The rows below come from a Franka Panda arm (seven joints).
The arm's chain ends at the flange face. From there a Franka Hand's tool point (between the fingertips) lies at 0.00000 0.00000 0.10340 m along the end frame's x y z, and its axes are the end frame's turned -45 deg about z.
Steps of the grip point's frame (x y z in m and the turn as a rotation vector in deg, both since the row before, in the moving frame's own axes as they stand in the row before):
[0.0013 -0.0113 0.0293 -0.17 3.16 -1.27]
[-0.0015 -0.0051 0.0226 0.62 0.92 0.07]
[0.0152 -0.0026 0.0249 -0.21 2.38 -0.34]
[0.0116 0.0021 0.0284 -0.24 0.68 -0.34]
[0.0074 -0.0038 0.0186 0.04 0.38 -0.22]
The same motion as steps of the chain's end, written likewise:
[-0.0113 -0.0050 0.0295 2.11 2.35 -1.27]
[-0.0051 -0.0006 0.0226 1.09 0.21 0.07]
[0.0056 -0.0098 0.0250 1.53 1.83 -0.34]
[0.0085 -0.0062 0.0284 0.31 0.65 -0.34]
[0.0021 -0.0074 0.0186 0.30 0.24 -0.22]

